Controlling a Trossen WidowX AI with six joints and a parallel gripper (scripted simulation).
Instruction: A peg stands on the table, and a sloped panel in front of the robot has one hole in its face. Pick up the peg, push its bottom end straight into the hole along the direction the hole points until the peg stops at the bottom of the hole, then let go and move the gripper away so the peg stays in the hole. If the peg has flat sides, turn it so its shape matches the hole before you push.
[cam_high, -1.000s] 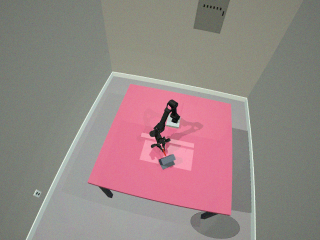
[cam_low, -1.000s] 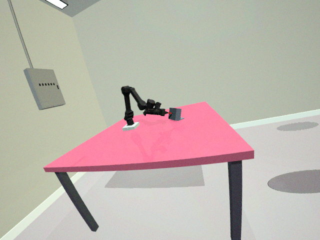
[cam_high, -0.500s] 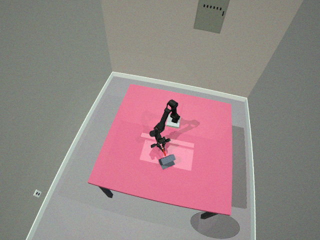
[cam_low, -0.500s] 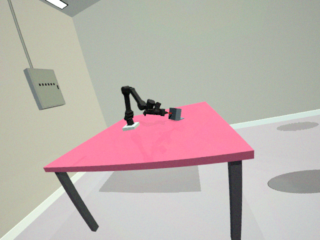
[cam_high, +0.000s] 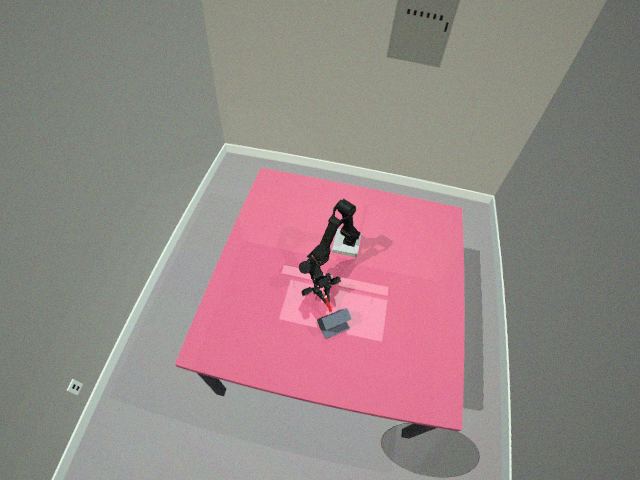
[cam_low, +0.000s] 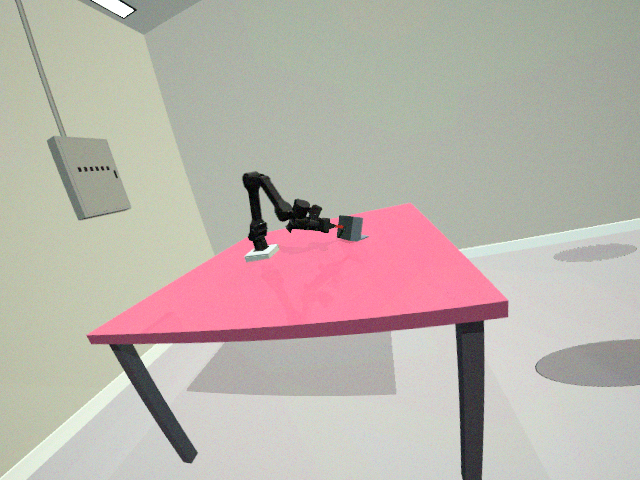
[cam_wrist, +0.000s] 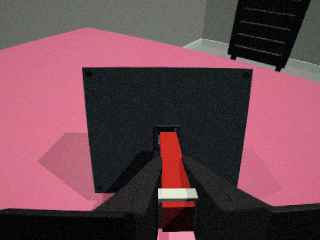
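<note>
My gripper tip is 5 cm to the right of the sloped panel, 5 cm short of it and 3 cm above it. Also, from my gripper tip: peg 1 cm to the right, 1 cm behind.
</note>
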